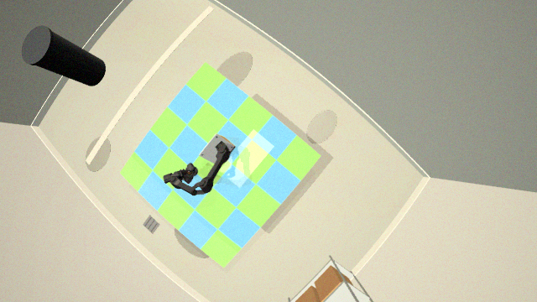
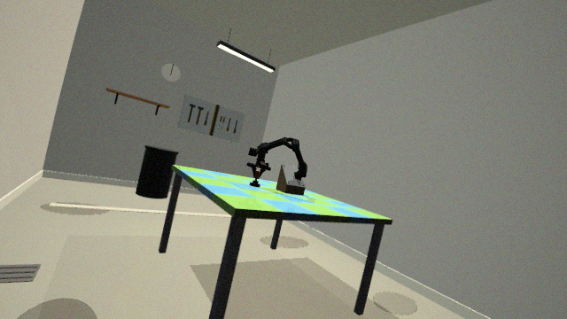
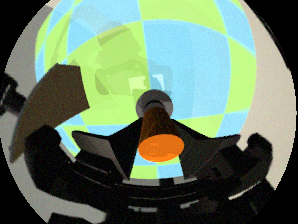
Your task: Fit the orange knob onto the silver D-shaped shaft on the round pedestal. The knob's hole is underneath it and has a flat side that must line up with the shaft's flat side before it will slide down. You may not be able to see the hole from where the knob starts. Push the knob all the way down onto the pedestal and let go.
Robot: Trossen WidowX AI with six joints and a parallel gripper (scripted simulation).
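My gripper tip is 3 cm below the orange knob. Also, from my gripper tip: dark pedestal (4 cm below).
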